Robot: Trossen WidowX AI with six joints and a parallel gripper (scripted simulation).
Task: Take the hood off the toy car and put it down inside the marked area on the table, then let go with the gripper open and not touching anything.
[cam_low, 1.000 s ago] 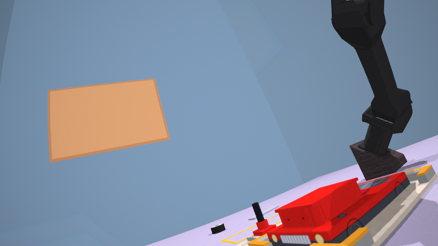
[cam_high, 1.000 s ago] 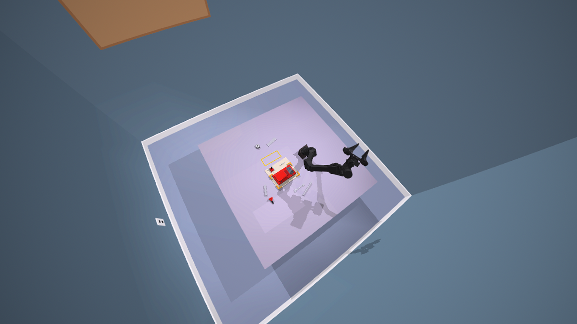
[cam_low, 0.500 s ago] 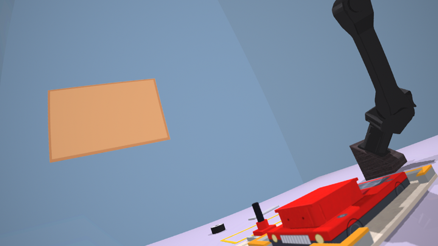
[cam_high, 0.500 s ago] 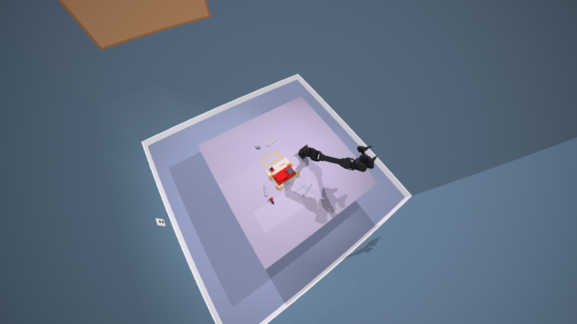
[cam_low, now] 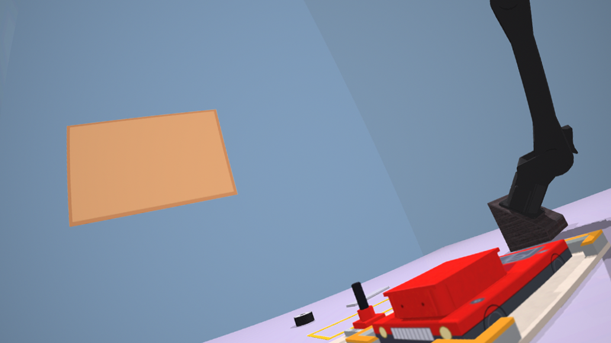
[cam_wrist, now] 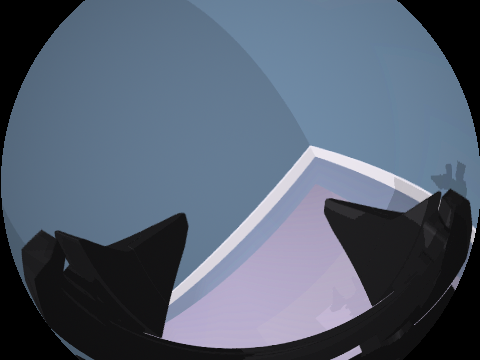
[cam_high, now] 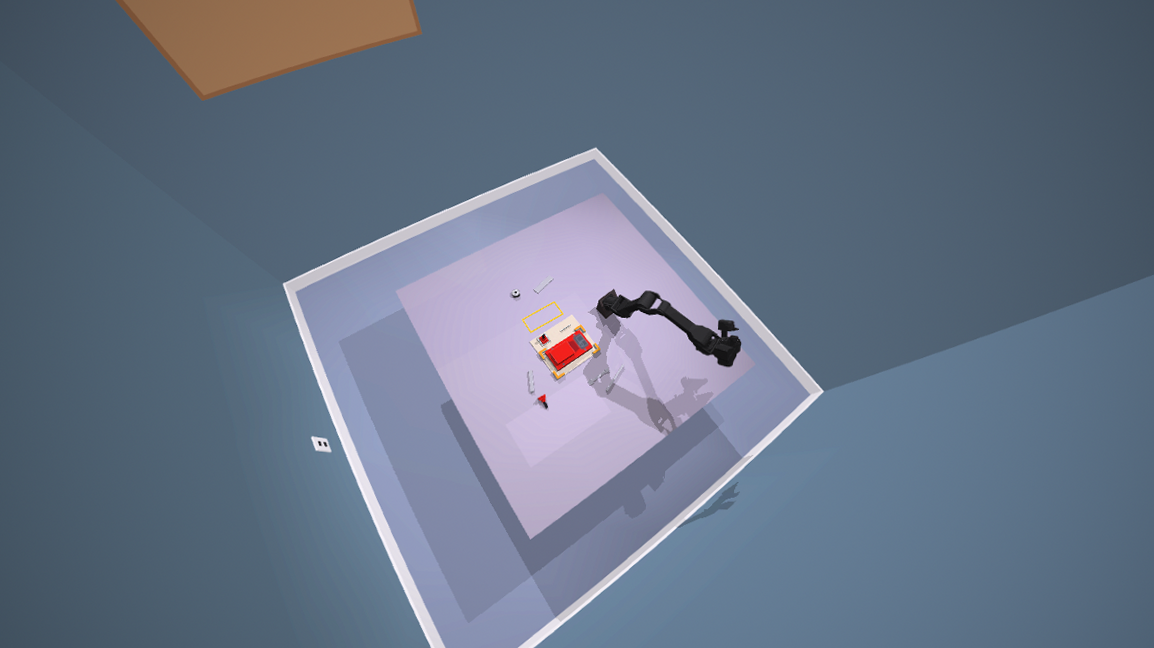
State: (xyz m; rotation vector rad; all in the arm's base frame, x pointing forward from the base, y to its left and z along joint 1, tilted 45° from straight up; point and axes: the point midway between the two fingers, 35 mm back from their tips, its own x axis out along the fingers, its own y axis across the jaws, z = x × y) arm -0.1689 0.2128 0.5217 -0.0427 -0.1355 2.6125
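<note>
My gripper tip is now 53 cm short of the hood, 49 cm to the left of it and 23 cm above it. Round my gripper tip: grey engine block: 53 cm ahead, 49 cm to the right, 25 cm below; thin grey bar: 84 cm to the right, 35 cm ahead, 27 cm below; black wheel: 89 cm to the right, 49 cm ahead, 26 cm below.
</note>
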